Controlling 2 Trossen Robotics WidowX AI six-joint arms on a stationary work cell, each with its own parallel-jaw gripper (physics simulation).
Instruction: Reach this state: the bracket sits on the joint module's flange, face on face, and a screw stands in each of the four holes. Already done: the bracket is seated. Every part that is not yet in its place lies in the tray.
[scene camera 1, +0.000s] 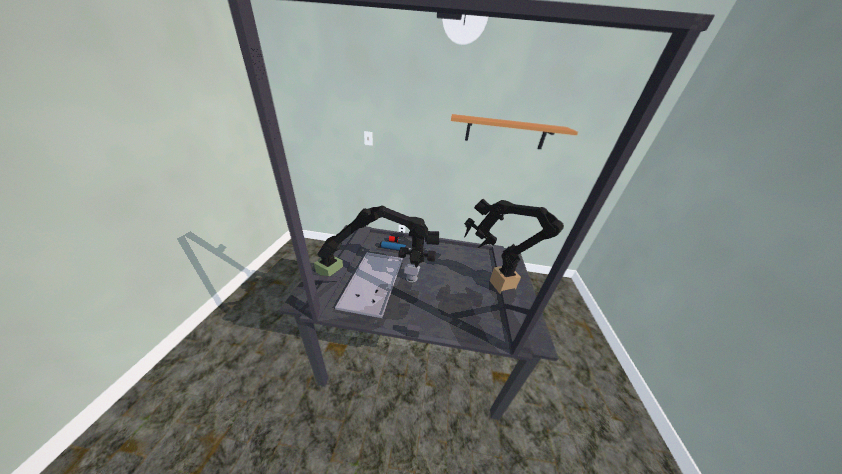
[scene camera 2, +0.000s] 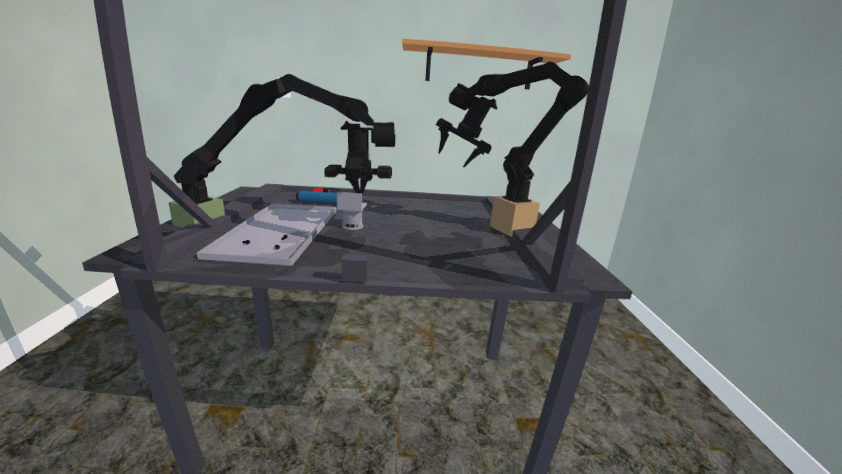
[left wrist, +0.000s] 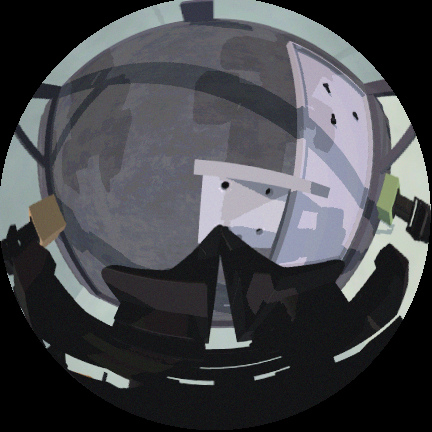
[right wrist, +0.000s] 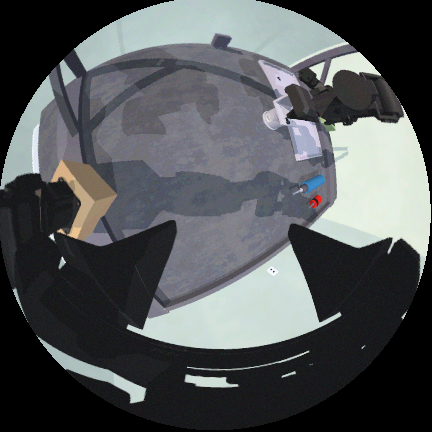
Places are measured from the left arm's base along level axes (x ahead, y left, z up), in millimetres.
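Pixels of known places: left gripper, fingertip midpoint: (scene camera 1: 416, 266) (scene camera 2: 359, 200) (left wrist: 219, 231) (right wrist: 286, 116); right gripper, fingertip midpoint: (scene camera 1: 471, 242) (scene camera 2: 451, 160) (right wrist: 235, 227); left arm's base, link origin: (scene camera 1: 328, 261) (scene camera 2: 196, 200) (left wrist: 395, 203); right arm's base, link origin: (scene camera 1: 507, 272) (scene camera 2: 516, 199) (left wrist: 34, 229) (right wrist: 62, 205).
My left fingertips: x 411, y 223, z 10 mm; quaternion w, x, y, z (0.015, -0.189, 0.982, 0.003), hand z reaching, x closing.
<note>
For each thing: its top centre in the pictures, then the offset to it from my left fingertips. "spot": a spot on its surface instead.
- white joint module, top centre: (left wrist: 243, 209) (scene camera 2: 352, 205) (right wrist: 285, 113) (scene camera 1: 412, 269) dy -20, dx -13, dz -13 mm
- tray, top centre: (left wrist: 348, 165) (scene camera 2: 279, 225) (right wrist: 298, 106) (scene camera 1: 373, 279) dy -155, dx -167, dz -61 mm
- blue-handled tool, surface spot: (scene camera 2: 316, 197) (scene camera 1: 391, 247) spot: dy +121, dx -247, dz -52 mm
- grey block, top centre: (scene camera 2: 354, 256) (right wrist: 224, 35) (scene camera 1: 413, 327) dy -311, dx +170, dz -20 mm
The white bracket (scene camera 2: 349, 201) (left wrist: 212, 200) sits on the white joint module (scene camera 1: 411, 277) (scene camera 2: 352, 220) (right wrist: 270, 119), its upright wall toward the front. In the left wrist view two far holes show, dark inside, and one nearer hole at right; the fourth is mostly behind the fingertips, so I cannot tell whether a screw stands there. My left gripper (scene camera 1: 417, 263) (scene camera 2: 359, 189) (left wrist: 219, 231) is shut and empty, tips close over the bracket. Three black screws (scene camera 2: 276, 247) (left wrist: 333, 119) lie in the tray (scene camera 1: 353, 303) (left wrist: 345, 145). My right gripper (scene camera 2: 452, 158) (right wrist: 235, 227) is wide open, empty, high up at right.
A blue-handled tool (scene camera 1: 392, 245) (scene camera 2: 316, 197) (right wrist: 313, 184) and a red one (scene camera 1: 393, 239) (right wrist: 315, 201) lie behind the tray. A grey block (scene camera 2: 354, 267) is at the table's front edge. Dark frame posts (scene camera 1: 276, 147) (scene camera 2: 589, 147) rise from the table.
</note>
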